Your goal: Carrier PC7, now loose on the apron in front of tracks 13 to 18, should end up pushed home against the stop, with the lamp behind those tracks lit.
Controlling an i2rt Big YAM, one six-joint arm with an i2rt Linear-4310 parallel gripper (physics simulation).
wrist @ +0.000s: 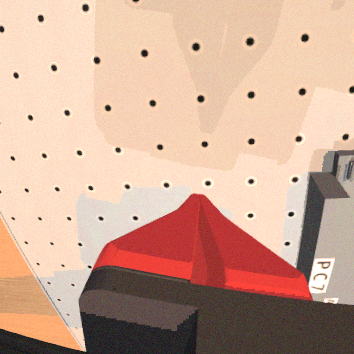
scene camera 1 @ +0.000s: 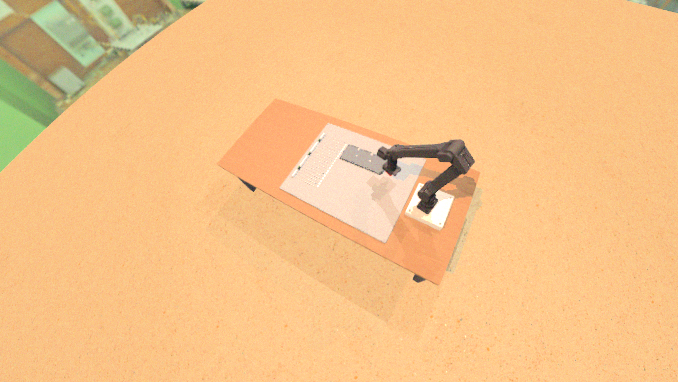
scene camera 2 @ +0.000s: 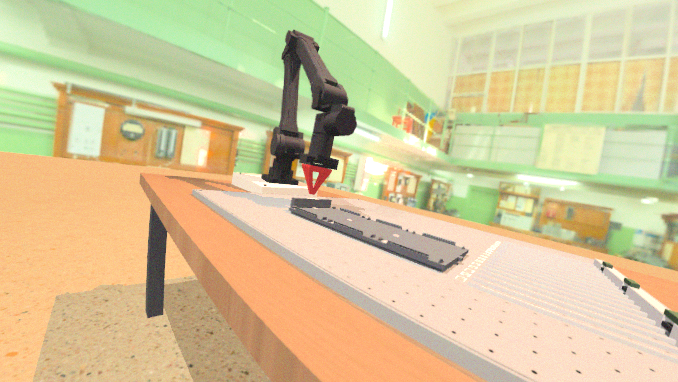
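Where they show: gripper, fingertip midpoint: (wrist: 195, 204) (scene camera 1: 390, 175) (scene camera 2: 311, 194); arm's base at its link origin: (scene camera 1: 427, 204) (scene camera 2: 279, 181).
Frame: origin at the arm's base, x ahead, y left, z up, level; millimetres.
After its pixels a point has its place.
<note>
The dark grey carrier PC7 (scene camera 1: 361, 159) @[x 528, y -22, z -17 mm] (scene camera 2: 385, 231) @[x 551, y -29, z -18 mm] (wrist: 334, 225) @[x 359, y -32, z 1 mm] lies flat on the perforated board, in front of the ribbed tracks (scene camera 1: 324, 162) @[x 726, y 147, z -28 mm] (scene camera 2: 545, 285) @[x 774, y 51, z -29 mm]. An upright wall stands at its end nearest the arm's base; its PC7 label shows in the wrist view. My gripper (scene camera 1: 390, 173) @[x 288, y -29, z 1 mm] (scene camera 2: 313, 193) @[x 288, y -29, z 1 mm] (wrist: 195, 204) @[x 288, y -29, z 1 mm] has red fingers, pointing down, shut and empty. It hangs just above the board beside the carrier's walled end, apart from it. A white rail (scene camera 1: 308, 155) @[x 855, y 178, z -13 mm] (scene camera 2: 645, 295) @[x 873, y 117, z -13 mm] with dark green pieces runs behind the tracks; I cannot tell a lit lamp on it.
The pale perforated board (scene camera 1: 350, 205) @[x 371, y 286, z -28 mm] (scene camera 2: 350, 280) @[x 661, y -197, z -28 mm] (wrist: 165, 165) @[x 268, y -25, z -28 mm] lies on the orange-brown table (scene camera 1: 265, 130) @[x 1364, y 204, z -42 mm] (scene camera 2: 240, 280) @[x 613, y -283, z -41 mm]. The arm's white base plate (scene camera 1: 442, 212) @[x -101, y -6, z 7 mm] (scene camera 2: 250, 184) @[x 43, y -118, z -18 mm] stands beside the board's near end. A row of white markings (scene camera 1: 332, 165) (scene camera 2: 482, 257) lies between carrier and tracks.
</note>
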